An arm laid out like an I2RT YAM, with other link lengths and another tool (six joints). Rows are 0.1 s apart.
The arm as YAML. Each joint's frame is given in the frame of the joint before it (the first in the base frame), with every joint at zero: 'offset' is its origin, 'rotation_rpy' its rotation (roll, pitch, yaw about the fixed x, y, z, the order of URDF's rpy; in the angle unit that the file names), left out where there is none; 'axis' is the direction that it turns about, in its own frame. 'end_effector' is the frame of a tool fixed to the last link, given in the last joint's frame.
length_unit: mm
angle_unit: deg
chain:
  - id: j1
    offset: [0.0, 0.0, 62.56]
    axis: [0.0, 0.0, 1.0]
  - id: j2
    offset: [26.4, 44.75, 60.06]
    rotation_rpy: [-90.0, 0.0, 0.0]
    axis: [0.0, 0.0, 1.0]
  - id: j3
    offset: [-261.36, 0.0, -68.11]
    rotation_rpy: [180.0, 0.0, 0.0]
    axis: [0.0, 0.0, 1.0]
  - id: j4
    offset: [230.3, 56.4, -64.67]
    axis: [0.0, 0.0, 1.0]
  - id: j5
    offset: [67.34, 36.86, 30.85]
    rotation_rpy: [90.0, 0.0, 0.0]
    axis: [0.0, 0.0, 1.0]
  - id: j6
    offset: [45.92, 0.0, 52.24]
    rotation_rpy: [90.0, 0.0, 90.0]
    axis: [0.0, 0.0, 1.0]
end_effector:
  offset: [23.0, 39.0, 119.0]
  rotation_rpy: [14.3, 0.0, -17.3]
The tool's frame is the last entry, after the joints.
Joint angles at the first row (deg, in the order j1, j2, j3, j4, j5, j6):
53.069, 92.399, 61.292, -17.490, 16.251, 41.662
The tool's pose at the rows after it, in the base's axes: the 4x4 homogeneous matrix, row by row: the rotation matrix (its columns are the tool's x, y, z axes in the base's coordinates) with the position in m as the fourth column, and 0 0 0 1 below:
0.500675 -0.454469 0.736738 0.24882; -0.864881 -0.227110 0.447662 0.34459; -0.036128 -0.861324 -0.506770 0.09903; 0 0 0 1
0.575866 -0.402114 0.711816 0.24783; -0.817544 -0.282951 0.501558 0.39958; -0.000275 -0.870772 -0.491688 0.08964; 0 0 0 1
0.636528 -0.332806 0.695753 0.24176; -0.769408 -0.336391 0.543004 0.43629; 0.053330 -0.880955 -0.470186 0.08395; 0 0 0 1
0.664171 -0.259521 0.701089 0.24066; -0.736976 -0.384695 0.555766 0.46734; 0.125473 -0.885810 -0.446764 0.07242; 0 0 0 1
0.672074 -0.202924 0.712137 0.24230; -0.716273 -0.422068 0.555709 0.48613; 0.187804 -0.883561 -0.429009 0.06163; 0 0 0 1
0.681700 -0.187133 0.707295 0.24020; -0.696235 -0.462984 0.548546 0.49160; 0.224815 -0.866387 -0.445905 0.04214; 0 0 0 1
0.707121 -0.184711 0.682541 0.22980; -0.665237 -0.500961 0.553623 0.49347; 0.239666 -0.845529 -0.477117 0.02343; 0 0 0 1
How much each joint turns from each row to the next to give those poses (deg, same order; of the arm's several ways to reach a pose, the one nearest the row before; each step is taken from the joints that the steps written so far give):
5.892, 11.723, 12.150, 0.175, 2.458, -1.842
4.134, 9.913, 10.701, -0.087, 1.060, -2.373
3.341, 6.270, 7.240, 0.000, 1.669, -3.337
2.641, 7.030, 7.567, -0.002, 3.164, -3.164
1.496, 5.280, 5.539, 0.002, 2.726, -2.638
0.705, 3.610, 2.034, -0.001, 0.799, -1.235
0.965, 2.022, 0.000, 0.002, -0.704, -0.616

